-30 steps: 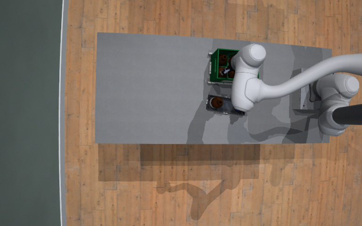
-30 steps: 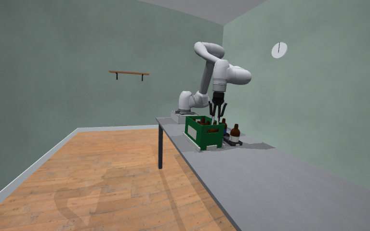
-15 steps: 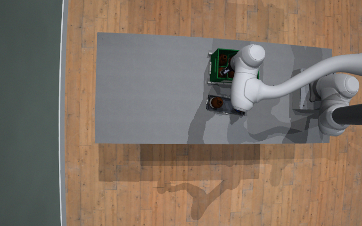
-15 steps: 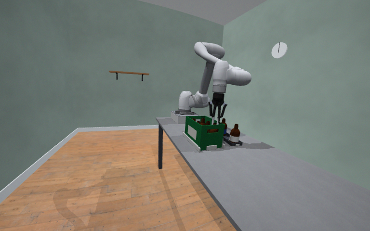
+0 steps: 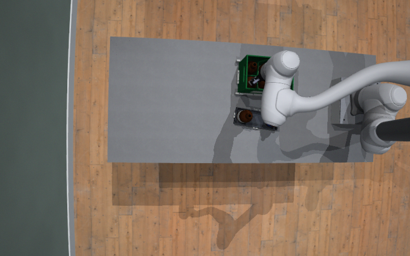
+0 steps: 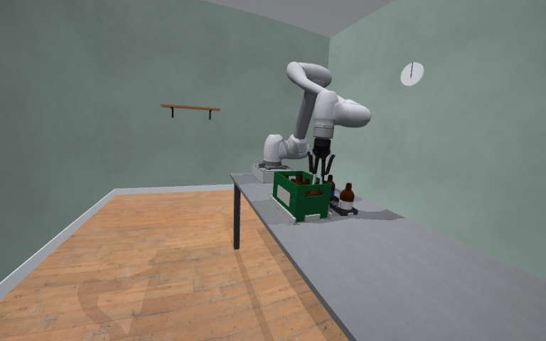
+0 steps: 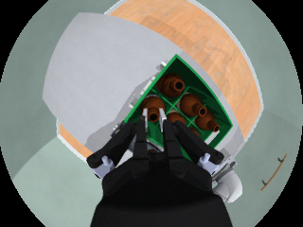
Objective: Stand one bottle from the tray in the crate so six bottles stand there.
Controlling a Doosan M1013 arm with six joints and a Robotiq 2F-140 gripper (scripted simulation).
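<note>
My hand is 9 cm above the brown bottle. Also, from my hand: green crate 9 cm behind, 3 cm to the right, 9 cm below; then dark tray 5 cm behind, 21 cm to the left, 16 cm below.
</note>
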